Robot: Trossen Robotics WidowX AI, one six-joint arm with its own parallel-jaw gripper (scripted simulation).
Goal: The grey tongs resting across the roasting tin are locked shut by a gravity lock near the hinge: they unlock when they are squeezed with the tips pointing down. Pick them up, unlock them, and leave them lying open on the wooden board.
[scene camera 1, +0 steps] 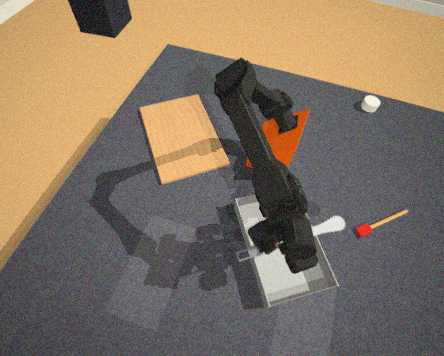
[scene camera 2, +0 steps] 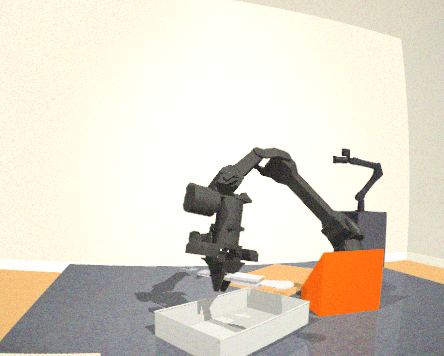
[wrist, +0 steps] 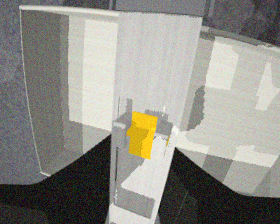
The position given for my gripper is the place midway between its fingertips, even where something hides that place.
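Visible to me: my gripper (scene camera 2: 219,291) (scene camera 1: 282,248) (wrist: 136,138); a yellow lock piece (wrist: 143,126); a roasting tin (scene camera 1: 277,284) (wrist: 69,60); a wooden board (scene camera 1: 183,141) (scene camera 2: 298,275).
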